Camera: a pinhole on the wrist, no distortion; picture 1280 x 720 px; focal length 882.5 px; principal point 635.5 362.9 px. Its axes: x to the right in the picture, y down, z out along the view. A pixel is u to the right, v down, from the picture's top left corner.
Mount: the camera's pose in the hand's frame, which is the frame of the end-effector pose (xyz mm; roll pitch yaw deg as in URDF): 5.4 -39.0 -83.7 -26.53 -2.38 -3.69
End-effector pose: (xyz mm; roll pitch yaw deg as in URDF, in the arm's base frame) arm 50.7 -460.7 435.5 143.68 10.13 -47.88
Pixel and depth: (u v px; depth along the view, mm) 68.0 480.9 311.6
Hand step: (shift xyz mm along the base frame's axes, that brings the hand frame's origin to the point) -297.2 -0.6 -11.3
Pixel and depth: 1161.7 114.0 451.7
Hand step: -52.6 -323.7 -334.7
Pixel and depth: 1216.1 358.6 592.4
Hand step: -95.8 -542.1 -320.0
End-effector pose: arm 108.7 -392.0 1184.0 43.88 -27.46 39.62
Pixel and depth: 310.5 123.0 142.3
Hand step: -19.5 -74.8 10.1
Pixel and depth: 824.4 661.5 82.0
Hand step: -2.5 37.7 10.3
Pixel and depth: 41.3 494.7 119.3
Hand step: -73.7 -38.3 -5.0
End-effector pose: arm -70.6 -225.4 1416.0 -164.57 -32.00 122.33
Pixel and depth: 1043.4 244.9 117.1
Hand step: -43.9 47.2 6.5
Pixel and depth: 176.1 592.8 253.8
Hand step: 107.2 33.1 -185.9
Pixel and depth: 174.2 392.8 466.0
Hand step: 99.2 45.9 -430.4
